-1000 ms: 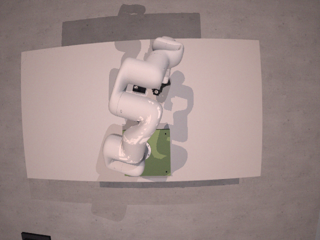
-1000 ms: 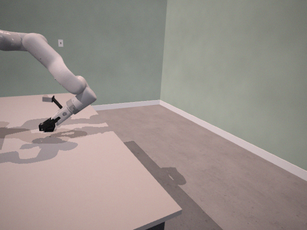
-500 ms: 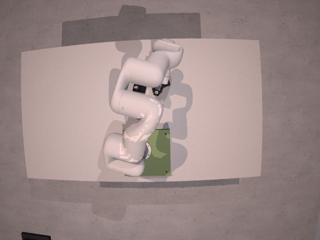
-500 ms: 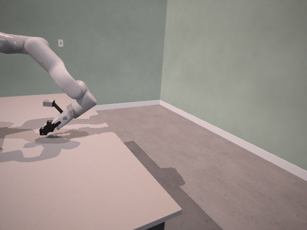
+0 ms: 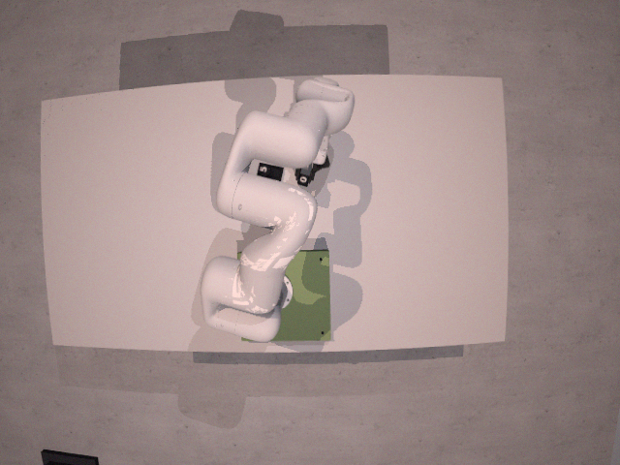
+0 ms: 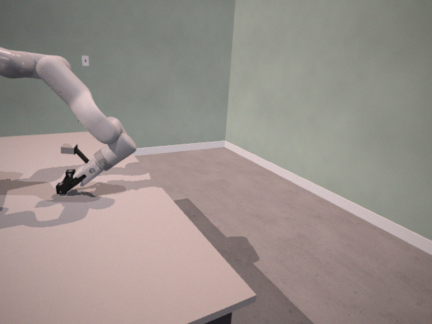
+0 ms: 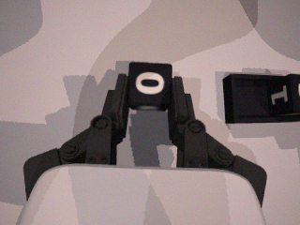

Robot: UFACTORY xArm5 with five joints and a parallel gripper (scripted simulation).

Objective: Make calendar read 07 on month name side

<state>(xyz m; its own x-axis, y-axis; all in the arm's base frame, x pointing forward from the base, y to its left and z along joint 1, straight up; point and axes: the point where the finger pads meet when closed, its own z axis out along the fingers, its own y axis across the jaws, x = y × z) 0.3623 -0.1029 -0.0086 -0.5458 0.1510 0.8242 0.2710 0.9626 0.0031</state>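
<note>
My gripper is now 20 mm past the black cube and 10 mm above it. The rest, counted from my hand: black calendar tray 10 mm ahead, 110 mm to the left, 30 mm below.
</note>
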